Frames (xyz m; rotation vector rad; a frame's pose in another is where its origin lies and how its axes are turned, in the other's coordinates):
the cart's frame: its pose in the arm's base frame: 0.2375 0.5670 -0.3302 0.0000 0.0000 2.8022
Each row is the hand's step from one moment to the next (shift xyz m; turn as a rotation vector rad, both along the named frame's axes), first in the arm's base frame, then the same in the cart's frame.
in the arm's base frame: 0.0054 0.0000 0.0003 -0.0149 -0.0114 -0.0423
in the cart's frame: -0.0051 -0.0018 0.0003 0.0103 0.0157 -0.0423
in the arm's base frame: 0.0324 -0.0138 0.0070 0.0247 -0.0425 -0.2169
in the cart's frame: -0.0351 0.0022 0.0070 -0.0374 0.0319 -0.2169
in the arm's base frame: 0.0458 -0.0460 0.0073 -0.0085 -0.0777 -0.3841
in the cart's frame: -0.0585 0.0281 0.0073 -0.0179 0.0761 -0.3841
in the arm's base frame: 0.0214 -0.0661 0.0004 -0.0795 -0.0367 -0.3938
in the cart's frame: -0.0422 0.0552 0.0004 0.0627 0.0611 -0.3938
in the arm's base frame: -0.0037 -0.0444 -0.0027 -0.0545 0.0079 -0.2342
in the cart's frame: -0.0113 0.0431 -0.0027 0.0540 0.0107 -0.2342
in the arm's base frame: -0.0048 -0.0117 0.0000 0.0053 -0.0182 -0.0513
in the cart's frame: 0.0006 0.0126 0.0000 -0.0111 0.0154 -0.0513
